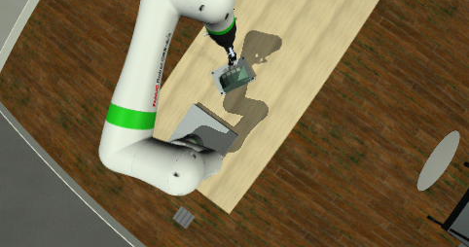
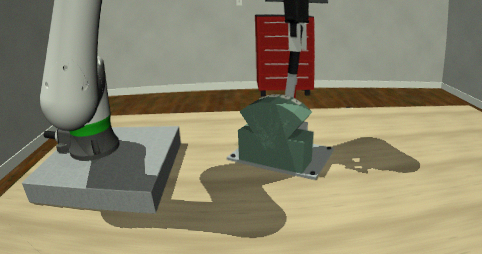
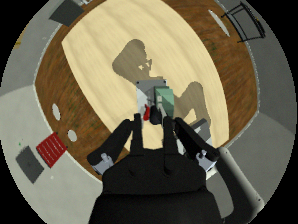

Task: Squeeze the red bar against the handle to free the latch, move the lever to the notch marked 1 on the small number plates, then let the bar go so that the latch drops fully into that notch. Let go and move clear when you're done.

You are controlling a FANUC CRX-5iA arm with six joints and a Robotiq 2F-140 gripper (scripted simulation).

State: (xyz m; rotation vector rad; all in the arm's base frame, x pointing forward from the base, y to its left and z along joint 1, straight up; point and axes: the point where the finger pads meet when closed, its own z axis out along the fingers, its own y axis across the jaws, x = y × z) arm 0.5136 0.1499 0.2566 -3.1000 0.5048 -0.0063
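Now: hand 110 mm above the red bar, 20 mm to the right of it and 10 mm past it.
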